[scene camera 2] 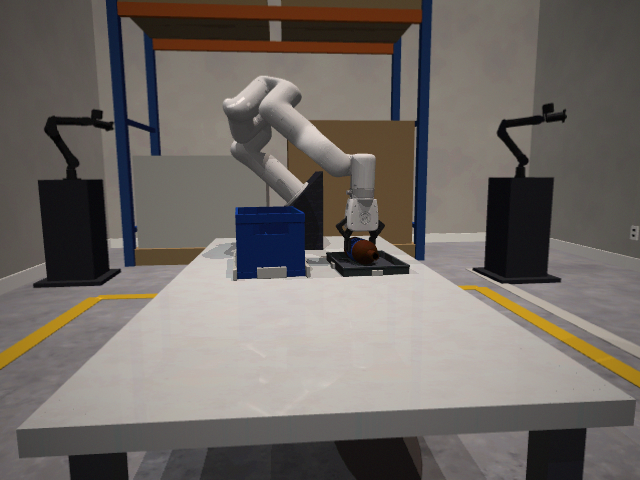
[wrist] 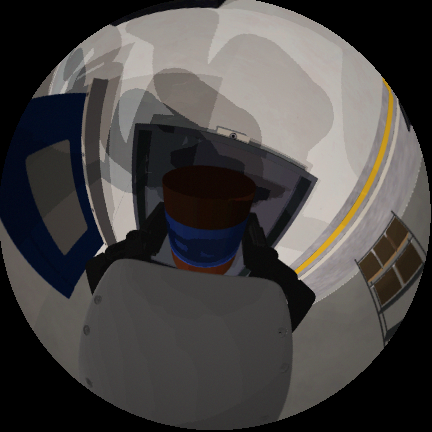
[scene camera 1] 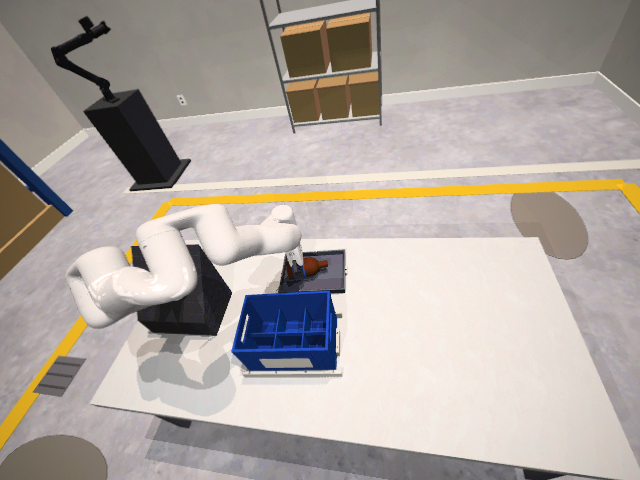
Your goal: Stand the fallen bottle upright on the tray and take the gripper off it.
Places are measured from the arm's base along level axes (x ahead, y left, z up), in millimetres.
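Where they show: gripper, between the fingertips: (wrist: 205, 218) (scene camera 1: 299, 268); arm's base, origin of its link: (scene camera 2: 297, 195).
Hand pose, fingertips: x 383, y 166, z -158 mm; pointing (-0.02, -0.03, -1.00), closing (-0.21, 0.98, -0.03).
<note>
Each offset is from my fingertips to the top centre of the thing. Level surfaces: height alone.
The brown bottle with a blue band @(34 mm ahead, 7 mm left, 38 mm up) (scene camera 1: 311, 266) (scene camera 2: 366, 252) (wrist: 209, 246) lies on its side in the dark tray @(51 mm ahead, 5 mm left, 15 mm down) (scene camera 1: 337, 279) (scene camera 2: 397, 269) (wrist: 297, 201). Its neck points away from the robot base, toward scene camera 2. My gripper (scene camera 1: 296, 270) (scene camera 2: 360, 248) (wrist: 205, 218) points down over the bottle and is shut on its body, one finger on each side. In the wrist view the bottle's base faces the camera, and its neck is hidden behind the gripper housing. The bottle is low in the tray; whether its underside touches the tray floor cannot be told.
A blue crate with compartments @(26 mm ahead, 287 mm right, 134 mm up) (scene camera 1: 289, 353) (scene camera 2: 269, 253) (wrist: 47, 120) stands beside the tray on the white table @(41 mm down) (scene camera 1: 439, 335) (scene camera 2: 320, 351). The black robot base block (scene camera 1: 214, 304) is behind them. Shelves and two black pedestals stand off the table.
</note>
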